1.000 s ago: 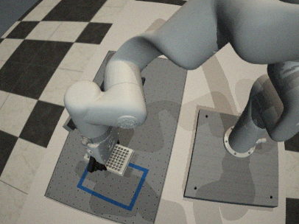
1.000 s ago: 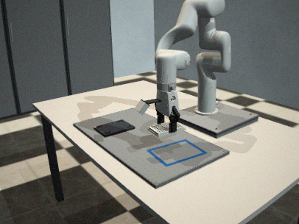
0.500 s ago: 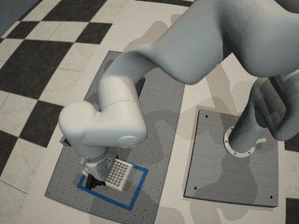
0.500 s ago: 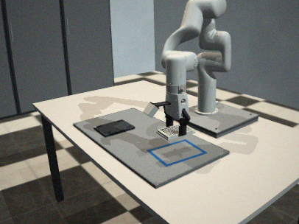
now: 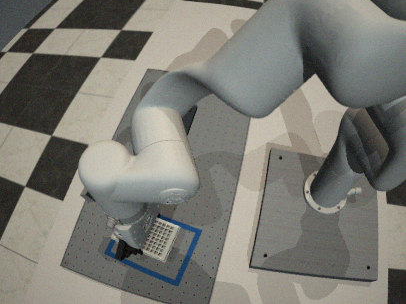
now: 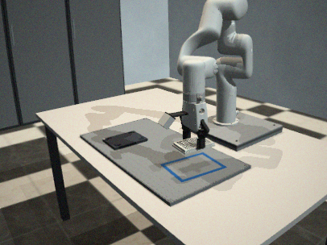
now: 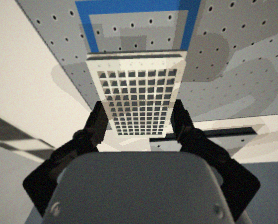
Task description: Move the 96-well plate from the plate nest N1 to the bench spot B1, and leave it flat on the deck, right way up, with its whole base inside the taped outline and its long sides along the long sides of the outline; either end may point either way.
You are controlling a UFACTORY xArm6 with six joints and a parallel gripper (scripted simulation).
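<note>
My hand is 10 mm above the white 96-well plate. From my hand the other things lie so: black plate nest N1 (370 mm to the right, 90 mm below).
</note>
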